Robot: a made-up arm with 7 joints. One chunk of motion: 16 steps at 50 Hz.
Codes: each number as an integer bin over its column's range. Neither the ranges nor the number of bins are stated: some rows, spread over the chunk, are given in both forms.
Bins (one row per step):
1: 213 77 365 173 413 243
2: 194 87 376 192 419 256
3: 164 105 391 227 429 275
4: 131 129 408 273 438 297
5: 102 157 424 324 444 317
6: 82 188 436 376 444 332
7: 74 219 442 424 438 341
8: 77 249 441 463 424 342
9: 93 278 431 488 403 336
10: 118 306 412 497 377 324
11: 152 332 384 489 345 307
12: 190 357 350 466 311 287
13: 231 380 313 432 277 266
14: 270 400 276 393 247 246
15: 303 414 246 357 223 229
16: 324 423 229 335 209 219
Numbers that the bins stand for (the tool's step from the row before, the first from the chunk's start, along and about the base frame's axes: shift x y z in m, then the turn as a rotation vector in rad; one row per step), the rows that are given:
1: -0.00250 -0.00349 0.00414 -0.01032 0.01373 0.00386
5: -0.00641 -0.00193 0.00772 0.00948 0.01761 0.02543
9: -0.00672 0.00044 0.00815 0.03098 0.01247 0.03097
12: -0.00331 0.00199 0.00323 0.02810 0.00095 0.01668
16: 0.00141 0.00328 -0.00411 0.01092 -0.01182 -0.00314
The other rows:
2: -0.00317 -0.00330 0.00481 -0.00783 0.01448 0.00765
3: -0.00422 -0.00295 0.00572 -0.00324 0.01573 0.01319
4: -0.00539 -0.00248 0.00675 0.00279 0.01686 0.01960
6: -0.00711 -0.00132 0.00845 0.01630 0.01761 0.02981
7: -0.00739 -0.00071 0.00881 0.02259 0.01686 0.03243
8: -0.00729 -0.00013 0.00875 0.02771 0.01510 0.03272
10: -0.00584 0.00099 0.00699 0.03216 0.00922 0.02747
11: -0.00465 0.00150 0.00530 0.03112 0.00521 0.02252
13: -0.00186 0.00244 0.00099 0.02364 -0.00331 0.01056
14: -0.00049 0.00283 -0.00126 0.01853 -0.00706 0.00473
15: 0.00067 0.00310 -0.00308 0.01381 -0.01007 -0.00023

